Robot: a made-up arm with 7 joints. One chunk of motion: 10 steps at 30 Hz.
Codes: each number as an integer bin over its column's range. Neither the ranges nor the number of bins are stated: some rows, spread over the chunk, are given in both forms.
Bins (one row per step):
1: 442 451 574 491 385 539
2: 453 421 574 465 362 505
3: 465 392 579 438 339 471
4: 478 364 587 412 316 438
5: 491 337 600 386 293 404
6: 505 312 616 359 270 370
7: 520 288 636 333 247 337
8: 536 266 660 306 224 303
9: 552 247 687 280 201 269
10: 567 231 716 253 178 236
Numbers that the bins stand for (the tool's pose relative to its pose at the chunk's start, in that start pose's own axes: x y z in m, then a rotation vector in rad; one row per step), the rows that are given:
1: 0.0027 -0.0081 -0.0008 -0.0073 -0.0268 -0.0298
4: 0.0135 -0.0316 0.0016 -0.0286 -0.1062 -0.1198
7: 0.0262 -0.0522 0.0110 -0.0500 -0.1857 -0.2098
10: 0.0403 -0.0676 0.0262 -0.0716 -0.2651 -0.2997
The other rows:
2: 0.0060 -0.0162 -0.0008 -0.0143 -0.0533 -0.0601
3: 0.0096 -0.0241 0.0001 -0.0216 -0.0798 -0.0904
5: 0.0174 -0.0389 0.0041 -0.0357 -0.1327 -0.1501
6: 0.0217 -0.0457 0.0072 -0.0430 -0.1592 -0.1804
8: 0.0310 -0.0581 0.0155 -0.0573 -0.2121 -0.2401
9: 0.0358 -0.0632 0.0207 -0.0643 -0.2386 -0.2704

